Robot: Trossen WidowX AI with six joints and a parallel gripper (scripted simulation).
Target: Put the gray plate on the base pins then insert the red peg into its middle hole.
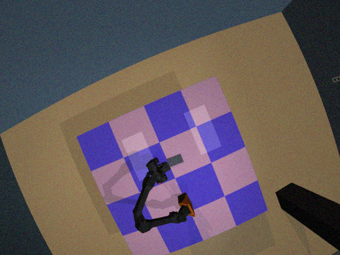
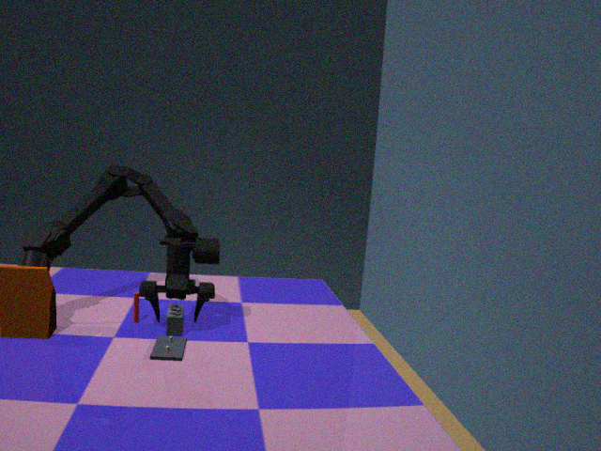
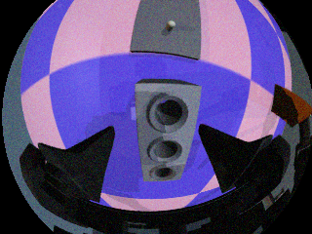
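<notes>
Right now my gripper tip is 2 cm below the gray plate. Round my gripper tip: gray base: 1 cm behind, 13 cm to the right, 1 cm below; red peg: 11 cm behind, 4 cm to the left, 2 cm above.
</notes>
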